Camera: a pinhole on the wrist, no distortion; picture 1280 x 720 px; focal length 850.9 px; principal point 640.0 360.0 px. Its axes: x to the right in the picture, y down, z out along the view. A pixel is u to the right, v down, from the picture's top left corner.
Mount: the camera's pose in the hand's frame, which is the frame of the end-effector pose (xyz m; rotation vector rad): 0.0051 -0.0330 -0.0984 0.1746 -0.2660 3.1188
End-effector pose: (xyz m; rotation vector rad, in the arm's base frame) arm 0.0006 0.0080 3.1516 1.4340 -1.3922 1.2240
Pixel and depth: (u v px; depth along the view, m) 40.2 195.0 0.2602
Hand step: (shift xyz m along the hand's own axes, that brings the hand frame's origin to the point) 0.2169 -0.0268 0.1445
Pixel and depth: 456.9 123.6 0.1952
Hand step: 0.0692 -0.0125 0.0972
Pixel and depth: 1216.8 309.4 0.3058
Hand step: -0.1669 -0.0674 0.2272
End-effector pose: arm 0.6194 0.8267 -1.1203 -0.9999 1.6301 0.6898
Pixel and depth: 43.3 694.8 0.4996
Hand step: 0.4052 -0.3103 0.3188
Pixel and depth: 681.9 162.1 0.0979
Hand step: 0.0115 -0.0271 0.0019
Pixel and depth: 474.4 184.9 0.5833
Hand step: 0.1841 -0.0131 0.4805
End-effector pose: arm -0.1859 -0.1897 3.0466 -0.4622 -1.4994 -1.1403
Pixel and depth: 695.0 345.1 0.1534
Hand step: 0.0122 -0.0563 0.0534
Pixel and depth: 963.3 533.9 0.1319
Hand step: -0.0306 -0.0820 0.0318
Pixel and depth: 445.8 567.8 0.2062
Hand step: 0.0738 -0.1174 0.0898
